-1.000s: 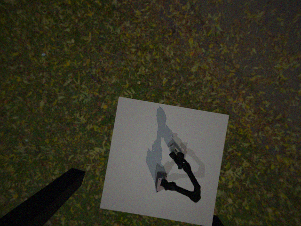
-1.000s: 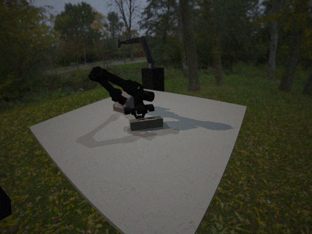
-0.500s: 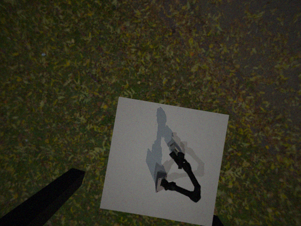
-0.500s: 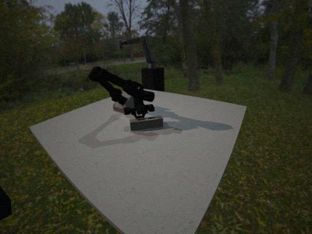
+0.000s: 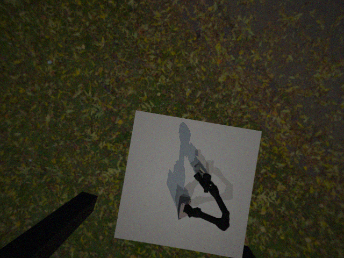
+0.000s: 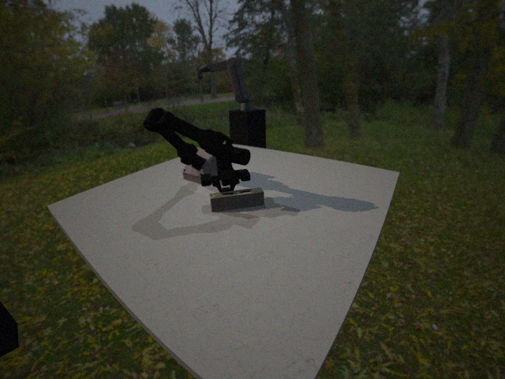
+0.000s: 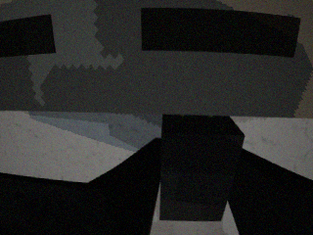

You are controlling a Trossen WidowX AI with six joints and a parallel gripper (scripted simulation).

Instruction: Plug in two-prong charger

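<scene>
The black two-prong charger is 1 cm to the right of my gripper tip, 1 cm ahead of it and 1 cm above it.
</scene>
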